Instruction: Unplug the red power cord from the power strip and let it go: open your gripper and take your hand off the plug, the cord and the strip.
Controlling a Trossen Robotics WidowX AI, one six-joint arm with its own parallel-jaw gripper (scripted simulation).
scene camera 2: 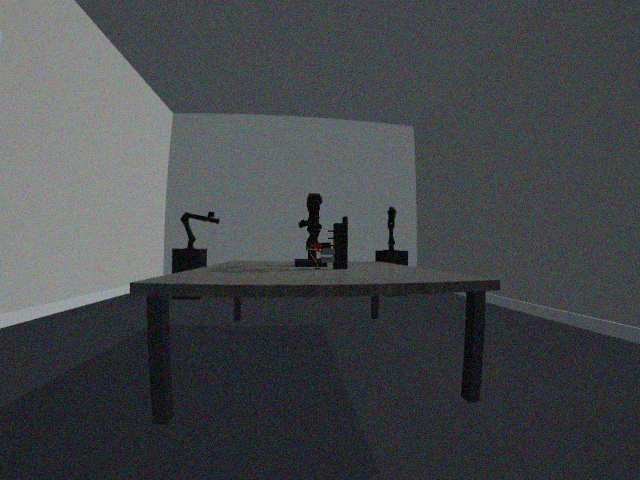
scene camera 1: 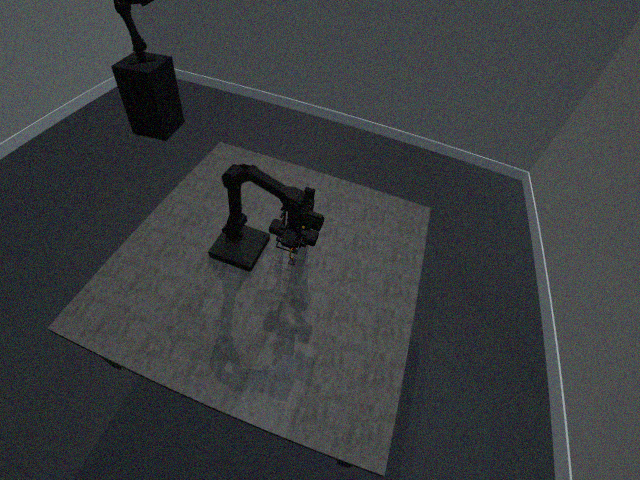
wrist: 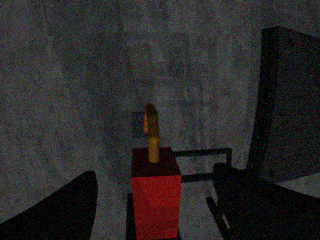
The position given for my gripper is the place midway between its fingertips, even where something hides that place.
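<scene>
Nothing is held in my gripper [scene camera 1: 292,245], which is open. I see my gripper in the wrist view too [wrist: 155,176].
</scene>
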